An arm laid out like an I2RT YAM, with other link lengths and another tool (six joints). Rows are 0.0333 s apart.
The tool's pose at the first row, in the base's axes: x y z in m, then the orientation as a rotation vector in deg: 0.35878, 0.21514, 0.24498, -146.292, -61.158, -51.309
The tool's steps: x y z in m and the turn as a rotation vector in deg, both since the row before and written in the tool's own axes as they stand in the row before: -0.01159, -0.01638, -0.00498, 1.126, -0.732, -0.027; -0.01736, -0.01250, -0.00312, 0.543, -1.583, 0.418; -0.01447, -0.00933, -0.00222, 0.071, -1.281, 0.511; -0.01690, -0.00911, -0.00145, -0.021, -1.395, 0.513; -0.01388, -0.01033, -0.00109, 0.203, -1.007, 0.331; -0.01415, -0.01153, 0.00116, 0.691, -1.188, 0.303
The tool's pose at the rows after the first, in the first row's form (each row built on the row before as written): 0.33863, 0.21806, 0.24140, -145.888, -61.599, -49.599; 0.31876, 0.21554, 0.23326, -146.675, -61.573, -47.209; 0.30295, 0.21277, 0.22665, -147.650, -61.254, -45.497; 0.28603, 0.20878, 0.21838, -148.760, -60.943, -43.702; 0.27000, 0.20757, 0.21188, -149.354, -60.791, -42.250; 0.25367, 0.20792, 0.20364, -149.629, -60.769, -40.228
